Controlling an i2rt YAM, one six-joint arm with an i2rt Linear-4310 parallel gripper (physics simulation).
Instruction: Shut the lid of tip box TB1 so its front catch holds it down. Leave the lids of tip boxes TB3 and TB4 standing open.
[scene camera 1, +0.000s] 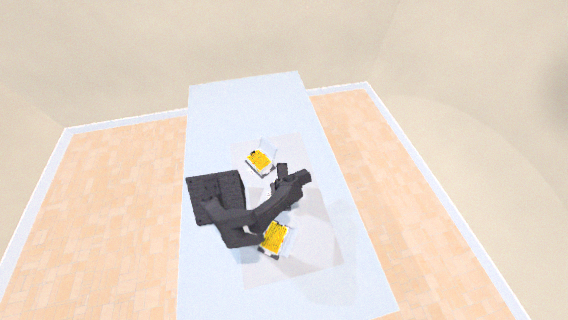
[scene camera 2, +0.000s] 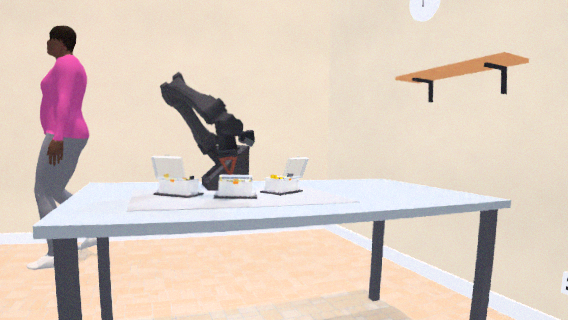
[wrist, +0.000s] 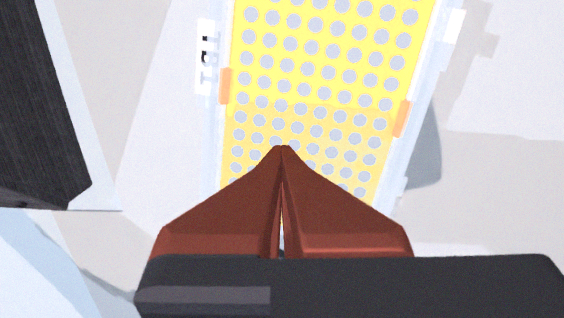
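Pixels of known places: gripper, fingertip midpoint: (scene camera 2: 230, 174) (wrist: 281, 158); arm's base, origin of the base link: (scene camera 1: 213, 198).
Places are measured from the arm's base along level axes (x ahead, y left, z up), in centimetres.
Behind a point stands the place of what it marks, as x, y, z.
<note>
The middle tip box, taken as TB1, (scene camera 2: 235, 188) @(35.7, -1.4, -7.3) (wrist: 320, 65) @(32.0, 1.5, -3.2) has its clear lid (scene camera 2: 236, 177) @(35.7, -1.1, -3.4) lying down or nearly down over the yellow rack; whether the front catch holds cannot be told. Its label (wrist: 205, 57) is unreadable, and my arm mostly hides it in scene camera 1. My gripper (scene camera 2: 229, 171) @(30.4, -2.1, -2.9) (wrist: 281, 158) @(30.4, -2.1, -2.9) is shut and empty, its red tips over the lid; contact is unclear. The box taken as TB3 (scene camera 1: 275, 237) (scene camera 2: 178, 187) has its lid (scene camera 2: 168, 167) @(31.6, -24.6, -0.2) standing open. The box taken as TB4 (scene camera 1: 259, 160) (scene camera 2: 282, 185) also has its lid (scene camera 1: 268, 146) @(29.1, 24.8, -0.2) (scene camera 2: 297, 167) @(29.5, 24.6, -0.2) open.
The boxes stand on a pale mat (scene camera 1: 320, 250) @(44.6, -29.5, -10.9) (scene camera 2: 320, 198) @(41.2, 29.5, -10.9) on the light blue table (scene camera 1: 245, 110) @(17.8, 66.8, -11.2) (scene camera 2: 425, 200) @(53.7, 68.5, -11.2). My arm's dark base plate (scene camera 1: 218, 192) @(2.9, 1.3, 2.6) lies beside the mat. A person in pink (scene camera 2: 65, 100) stands behind the table's left side. A wall shelf (scene camera 2: 460, 67) is at the right.
</note>
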